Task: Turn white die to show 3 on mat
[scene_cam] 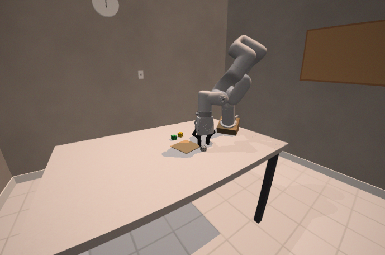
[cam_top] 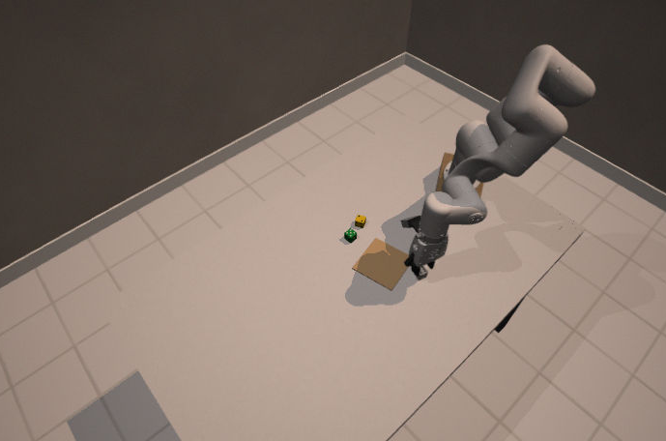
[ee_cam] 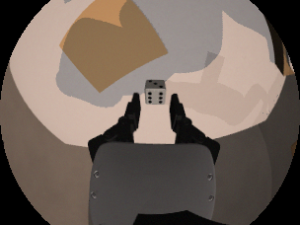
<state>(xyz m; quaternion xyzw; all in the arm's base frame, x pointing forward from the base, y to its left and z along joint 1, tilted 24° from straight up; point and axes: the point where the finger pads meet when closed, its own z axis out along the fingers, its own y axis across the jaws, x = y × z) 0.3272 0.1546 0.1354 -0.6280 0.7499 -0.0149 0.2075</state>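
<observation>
Right now my hand is 4 cm above the white die. The rest, counted from my hand: yellow die: 26 cm to the right, 4 cm below, 3 cm ahead; then green die: 23 cm to the right, 9 cm ahead, 4 cm below; then mat: 10 cm to the right, 7 cm ahead, 5 cm below.
</observation>
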